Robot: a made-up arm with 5 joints.
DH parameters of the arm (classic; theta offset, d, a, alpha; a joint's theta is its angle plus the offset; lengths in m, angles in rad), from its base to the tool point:
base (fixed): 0 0.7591 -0.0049 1.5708
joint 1: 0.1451 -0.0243 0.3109 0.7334
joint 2: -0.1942 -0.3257 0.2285 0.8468
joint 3: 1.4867 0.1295 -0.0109 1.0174
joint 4: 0 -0.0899 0.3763 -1.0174
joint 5: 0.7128 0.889 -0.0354 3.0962
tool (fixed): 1.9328 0.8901 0 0
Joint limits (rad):
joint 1: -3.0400..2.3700
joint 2: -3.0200..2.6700
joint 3: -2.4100..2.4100
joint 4: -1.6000..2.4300
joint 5: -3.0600..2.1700
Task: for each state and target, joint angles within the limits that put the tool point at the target. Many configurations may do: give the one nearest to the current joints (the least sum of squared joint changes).
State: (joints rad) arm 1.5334 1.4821 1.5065 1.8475 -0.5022
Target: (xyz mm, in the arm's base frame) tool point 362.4 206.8 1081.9
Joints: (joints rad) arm 0.7474 1.1337 0.8169 1.0083 -0.4054
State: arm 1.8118 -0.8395 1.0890 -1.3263 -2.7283
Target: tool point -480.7 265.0 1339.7
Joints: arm 1.5719 -0.1998 0.9568 -1.5447 -3.0369
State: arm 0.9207 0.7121 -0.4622 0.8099 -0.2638
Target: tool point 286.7 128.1 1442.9
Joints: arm 1.2207 -0.1546 -1.0613 0.5634 -0.3519
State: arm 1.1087 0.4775 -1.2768 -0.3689 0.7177
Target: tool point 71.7 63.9 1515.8
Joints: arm 1.4361 -0.2321 -0.6803 0.2182 0.5227
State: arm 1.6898 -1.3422 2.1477 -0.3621 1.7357
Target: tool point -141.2 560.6 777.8
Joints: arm 1.4670 -0.7165 2.3874 0.2723 1.7581
